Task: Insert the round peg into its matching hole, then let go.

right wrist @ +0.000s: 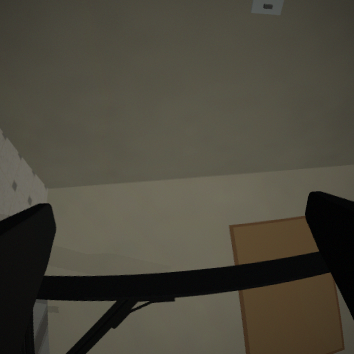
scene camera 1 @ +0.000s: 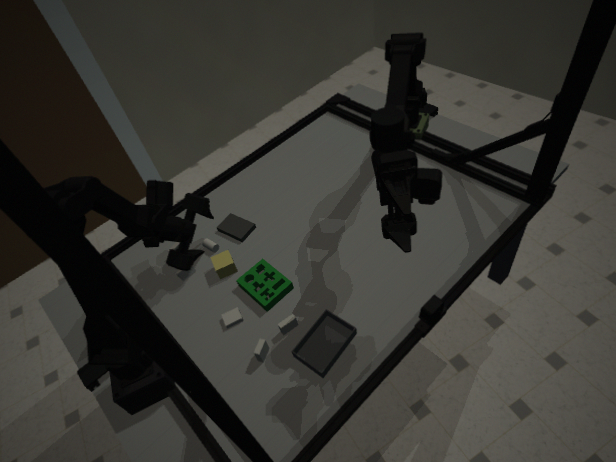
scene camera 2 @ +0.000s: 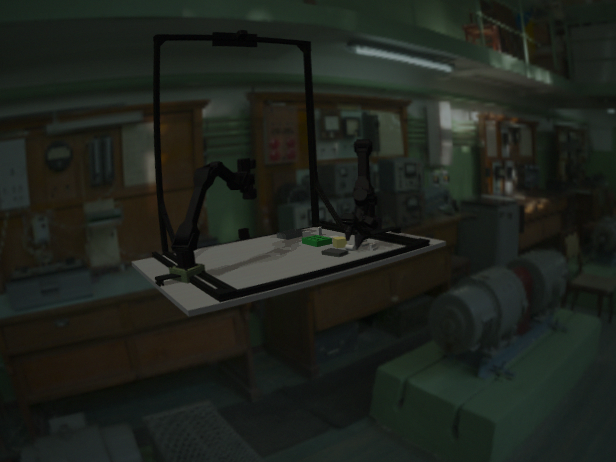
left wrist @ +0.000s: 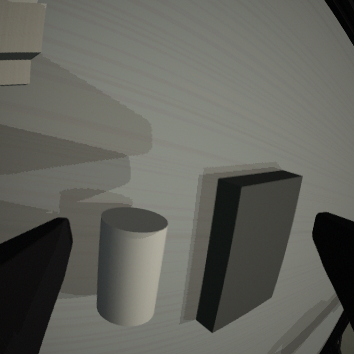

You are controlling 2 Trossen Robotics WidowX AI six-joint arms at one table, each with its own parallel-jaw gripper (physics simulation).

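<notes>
The round peg (scene camera 1: 210,244) (left wrist: 132,267) is a pale cylinder lying on its side on the table, beside a yellow cube. My left gripper (scene camera 1: 206,235) (left wrist: 196,229) is open and empty; in the left wrist view the peg shows between its spread fingers, nearer the finger at the picture's left. The green board (scene camera 1: 272,300) (scene camera 2: 316,241) lies past the yellow cube, and its round hole (scene camera 1: 250,278) is at the board's left side in scene camera 1. My right gripper (scene camera 1: 409,232) (right wrist: 182,211) is open and empty, high above the table, away from the peg and board.
A dark flat block (scene camera 1: 236,227) (left wrist: 255,250) lies close to the peg. The yellow cube (scene camera 1: 223,264) (scene camera 2: 339,242) stands between peg and board. Pale blocks (scene camera 1: 232,318) (scene camera 1: 287,324) (scene camera 1: 261,349) and a dark tray (scene camera 1: 310,331) lie lower in scene camera 1. A pale stepped block (left wrist: 20,30) shows in the left wrist view.
</notes>
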